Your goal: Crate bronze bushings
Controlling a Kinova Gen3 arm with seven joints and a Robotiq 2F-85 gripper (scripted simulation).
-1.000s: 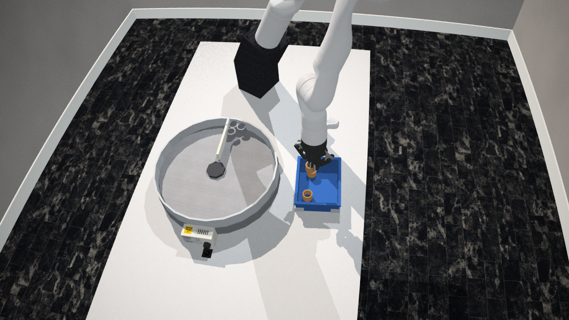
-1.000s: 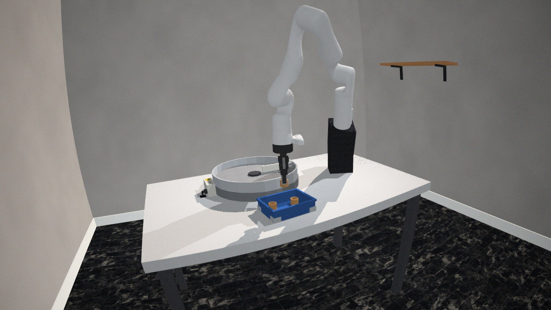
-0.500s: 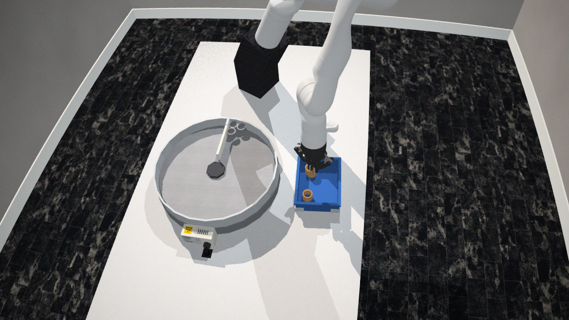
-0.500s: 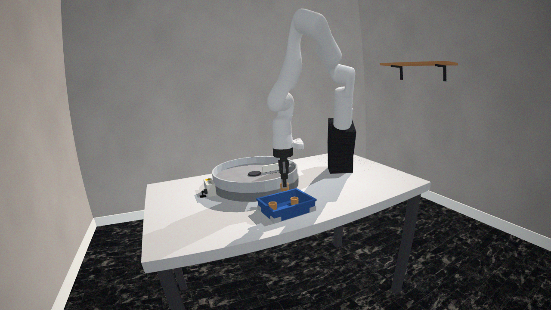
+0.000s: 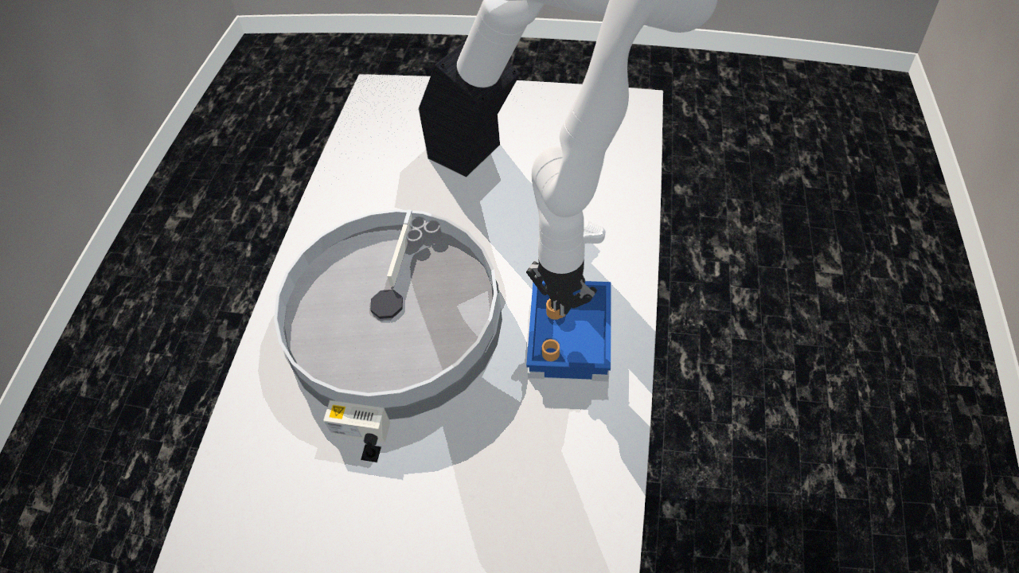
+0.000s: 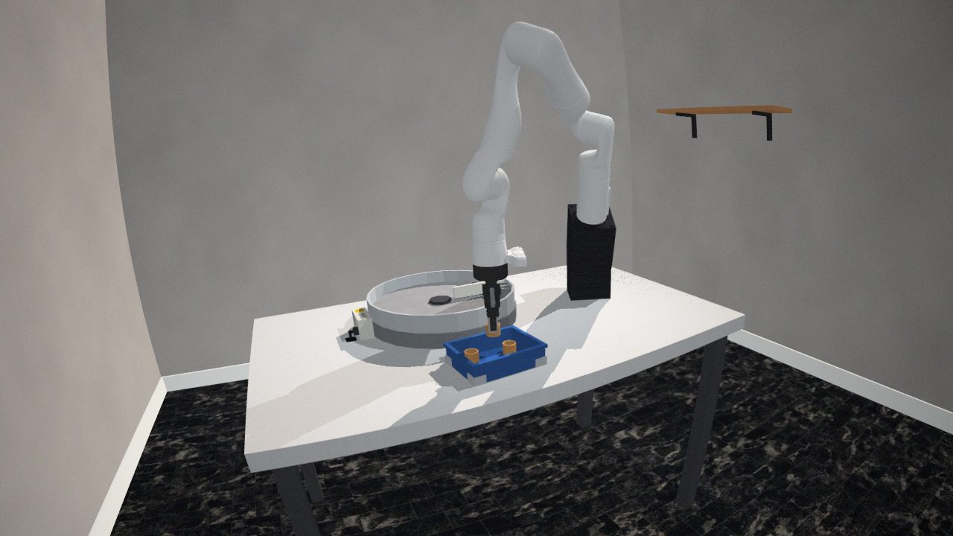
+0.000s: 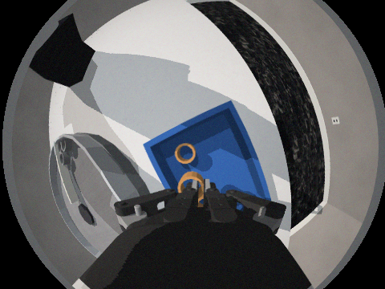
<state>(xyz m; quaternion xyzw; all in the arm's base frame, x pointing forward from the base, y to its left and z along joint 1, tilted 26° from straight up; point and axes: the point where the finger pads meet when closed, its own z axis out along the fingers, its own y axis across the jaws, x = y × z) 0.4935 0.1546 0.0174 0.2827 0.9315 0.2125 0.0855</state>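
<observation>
Right now my hand is 7 cm above the blue crate, 2 cm to the right of it and 1 cm short of it. The rest, counted from my hand: grey turning table 33 cm to the right, 4 cm below, 3 cm behind.
</observation>
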